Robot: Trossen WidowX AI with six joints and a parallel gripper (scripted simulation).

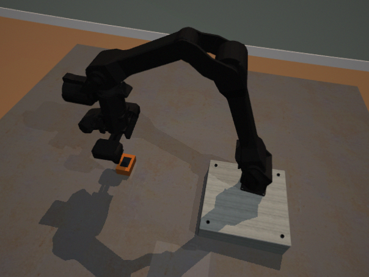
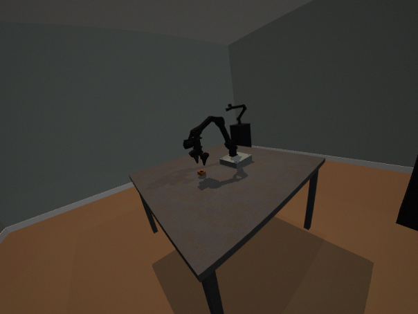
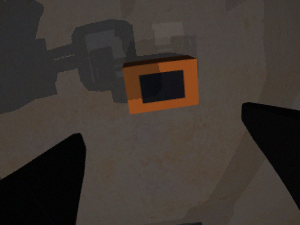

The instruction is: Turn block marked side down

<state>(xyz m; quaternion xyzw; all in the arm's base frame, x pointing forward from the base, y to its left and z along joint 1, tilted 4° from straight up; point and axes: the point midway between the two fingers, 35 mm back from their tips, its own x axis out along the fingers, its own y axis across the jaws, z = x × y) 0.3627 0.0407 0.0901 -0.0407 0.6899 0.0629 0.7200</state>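
Now: gripper tip 7 cm above the orange block and 1 cm to the left of it.
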